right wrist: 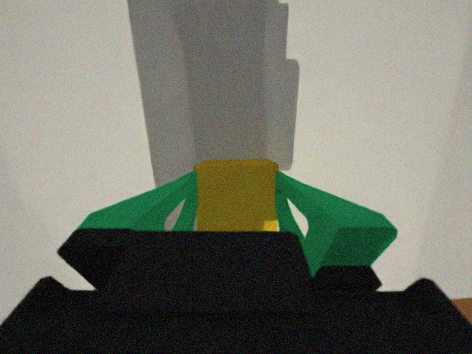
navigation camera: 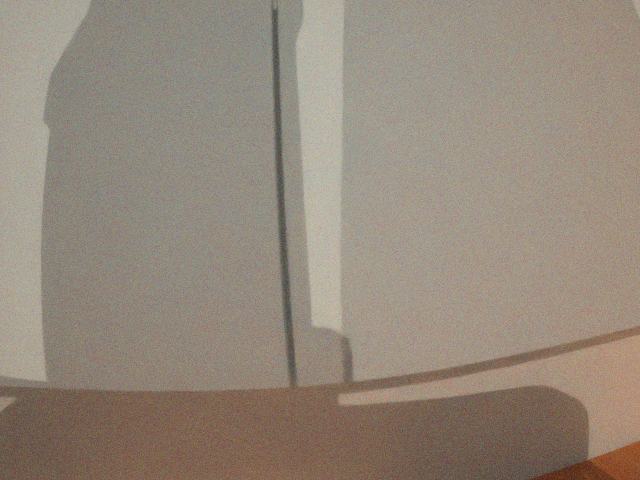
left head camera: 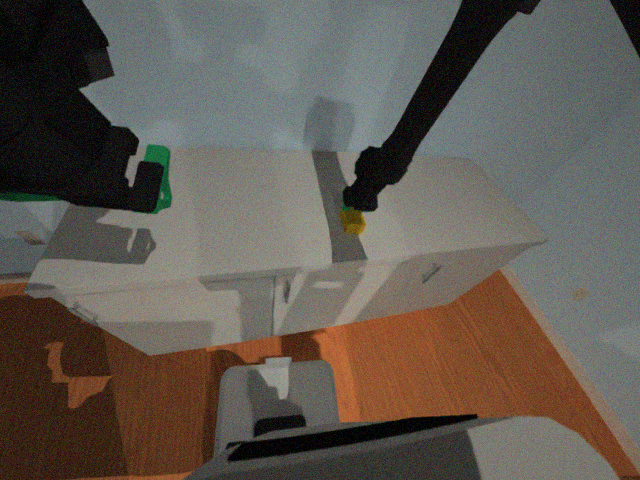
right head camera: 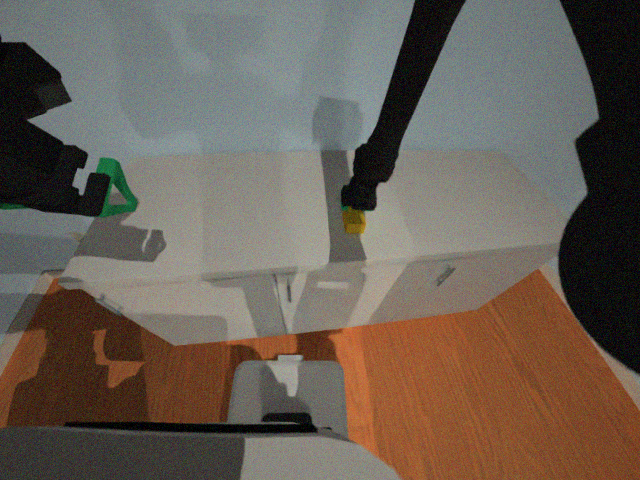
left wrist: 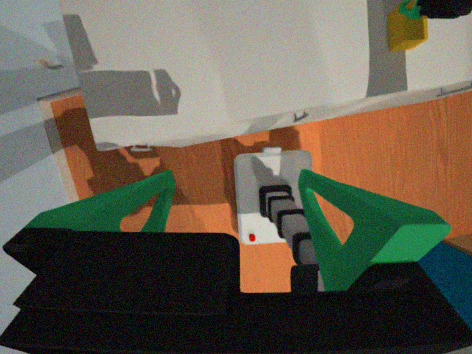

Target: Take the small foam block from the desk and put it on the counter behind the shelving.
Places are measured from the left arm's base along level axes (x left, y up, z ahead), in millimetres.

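Pixels of known places: left gripper, between the fingertips: [left head camera: 128,198] [right head camera: 103,203] [left wrist: 236,176]; right gripper, between the fingertips: [right wrist: 236,177] [left head camera: 351,209] [right head camera: 352,208] [left wrist: 411,8].
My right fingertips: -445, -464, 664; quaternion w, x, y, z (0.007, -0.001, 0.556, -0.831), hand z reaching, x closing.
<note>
Behind a point stands the place of what it marks, as x, y, z.
The small yellow foam block [left head camera: 353,223] {-434, -452, 587} [right head camera: 354,222] {-440, -452, 590} [left wrist: 406,34] {-422, -452, 597} [right wrist: 236,200] {-445, -454, 649} is held between the green fingers of my right gripper [left head camera: 353,209] {-445, -464, 664} [right head camera: 354,208] {-445, -464, 664} [right wrist: 236,177] {-445, -464, 664}, which is shut on it. Block and gripper are over a white counter [left head camera: 258,206] {-132, -500, 692} [right head camera: 258,206] {-119, -500, 698} [left wrist: 280,60] {-130, -500, 575} [right wrist: 375,110] {-569, -500, 717}, towards its front edge; the exact gap beneath the block is hard to tell. My left gripper [left wrist: 236,176] {-2, -140, 332} is open and empty, with its fingers wide apart; in both head views it is over the counter's left end. Neither shelving nor a desk can be made out.
The counter's cabinet front [left head camera: 392,284] {-701, -773, 529} [right head camera: 413,289] {-762, -815, 537} [navigation camera: 439,206] {-281, -1164, 481} has door handles and faces my base [left head camera: 279,392] {-224, -1150, 197} [right head camera: 289,387] {-228, -1150, 204} at close range. A pale blue-grey wall [left head camera: 232,67] {-30, -202, 1048} [right head camera: 232,67] {-20, -175, 1047} rises behind the counter. Wooden floor [left head camera: 439,361] {-1262, -1409, 281} [right head camera: 439,372] {-1100, -1410, 280} lies in front.
</note>
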